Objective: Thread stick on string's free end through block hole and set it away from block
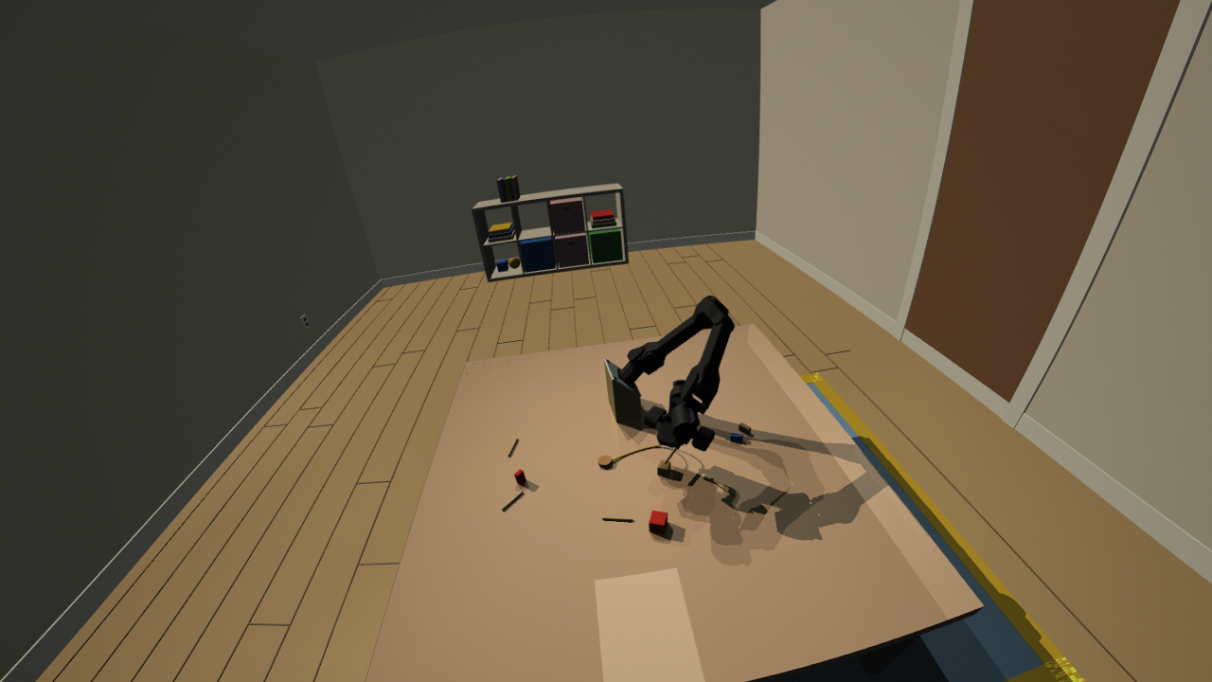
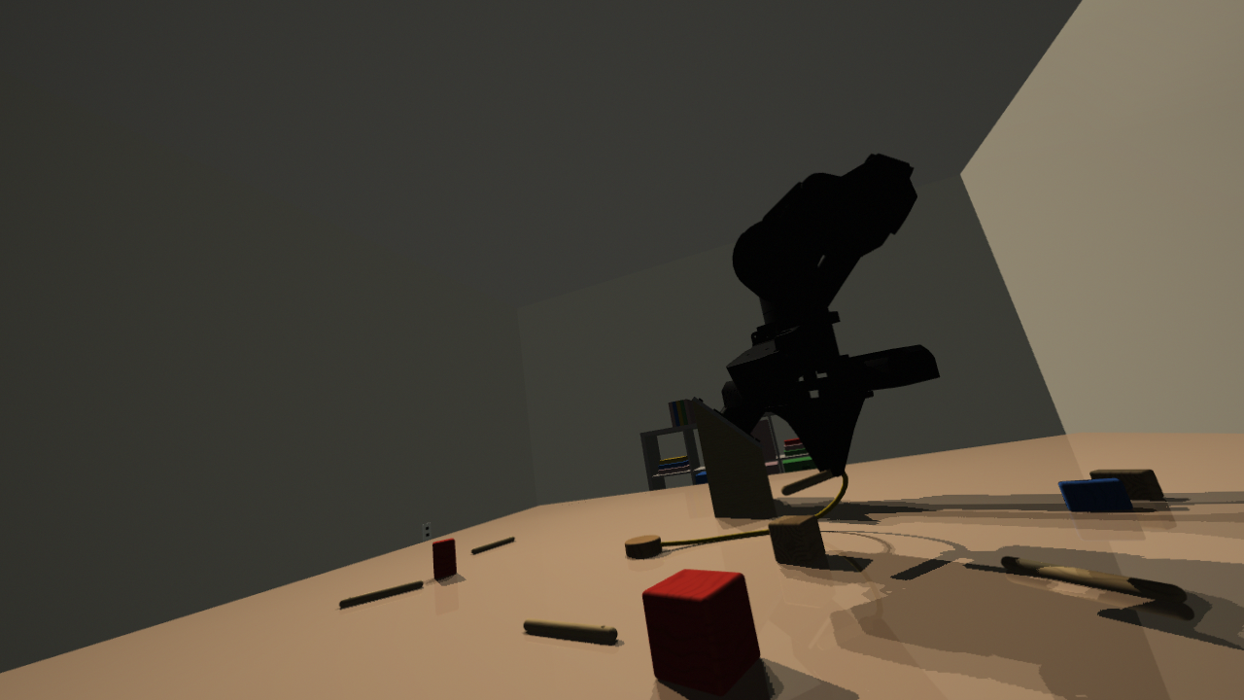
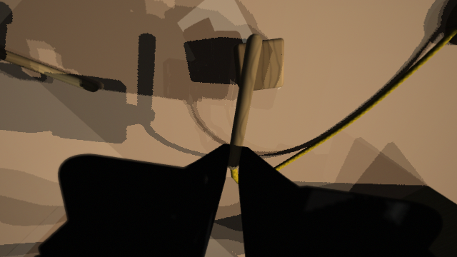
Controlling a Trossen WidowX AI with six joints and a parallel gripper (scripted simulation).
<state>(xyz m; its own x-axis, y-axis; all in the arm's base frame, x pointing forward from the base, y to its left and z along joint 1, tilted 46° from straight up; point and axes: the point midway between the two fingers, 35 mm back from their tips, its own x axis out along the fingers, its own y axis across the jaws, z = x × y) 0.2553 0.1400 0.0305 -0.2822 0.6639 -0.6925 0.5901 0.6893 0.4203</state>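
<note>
My gripper tip is 1 cm short of the thin wooden stick and 1 cm to the left of it. Round my gripper tip: wooden block (3 cm ahead, 4 cm to the right, 4 cm below); blue block (5 cm behind, 19 cm to the left, 5 cm below); round wooden button (2 cm behind, 20 cm to the right, 5 cm below).
</note>
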